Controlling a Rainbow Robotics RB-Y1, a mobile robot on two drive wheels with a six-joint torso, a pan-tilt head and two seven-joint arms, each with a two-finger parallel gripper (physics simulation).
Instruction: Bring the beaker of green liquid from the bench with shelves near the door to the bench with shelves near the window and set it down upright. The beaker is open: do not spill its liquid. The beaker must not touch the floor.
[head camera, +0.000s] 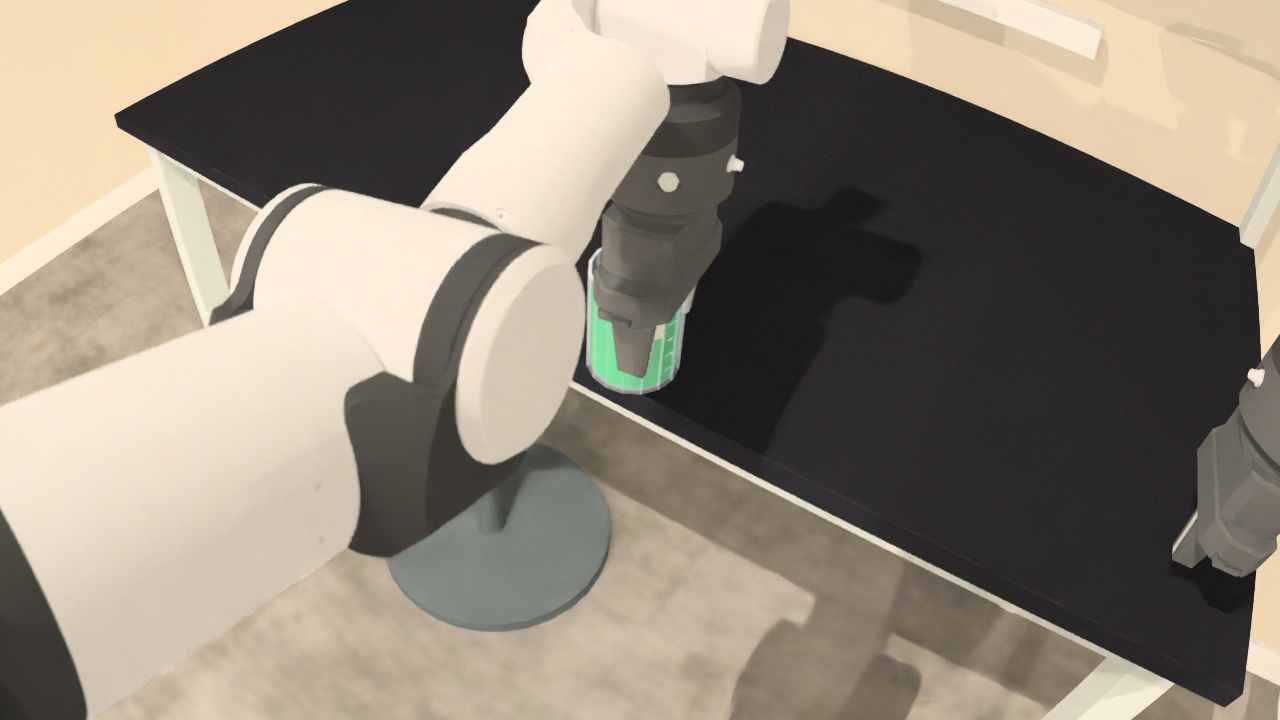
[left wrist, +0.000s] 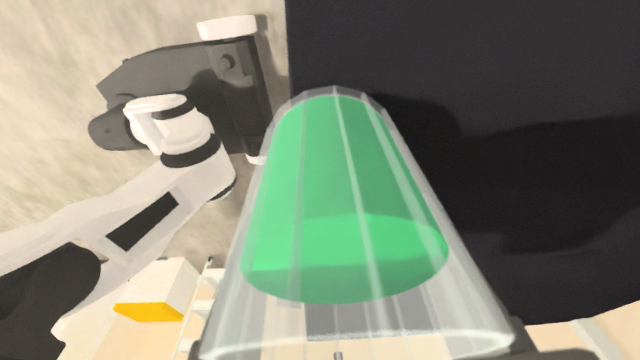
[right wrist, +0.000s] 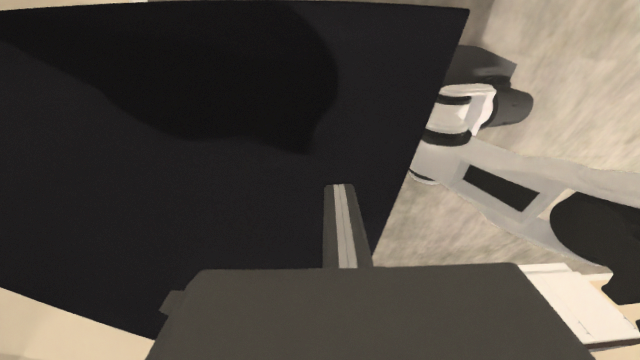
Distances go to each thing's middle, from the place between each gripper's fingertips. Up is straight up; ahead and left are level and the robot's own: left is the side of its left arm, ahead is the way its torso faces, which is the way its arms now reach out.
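Beaker of green liquid (head camera: 600, 352) in sight: 2 cm to the left of my left hand, 1 cm above it. Right hand: 46 cm to the right of the beaker of green liquid, 1 cm short of it, 2 cm below it.
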